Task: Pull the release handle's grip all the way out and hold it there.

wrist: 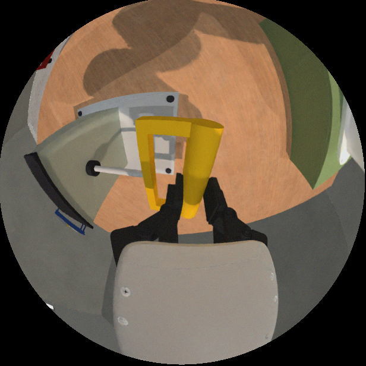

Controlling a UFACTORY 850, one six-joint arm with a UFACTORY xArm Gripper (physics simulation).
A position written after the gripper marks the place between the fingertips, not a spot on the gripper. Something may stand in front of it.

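Observation:
The gripper (pixel 193 184) is visible, together with a light grey base plate (pixel 158 103).

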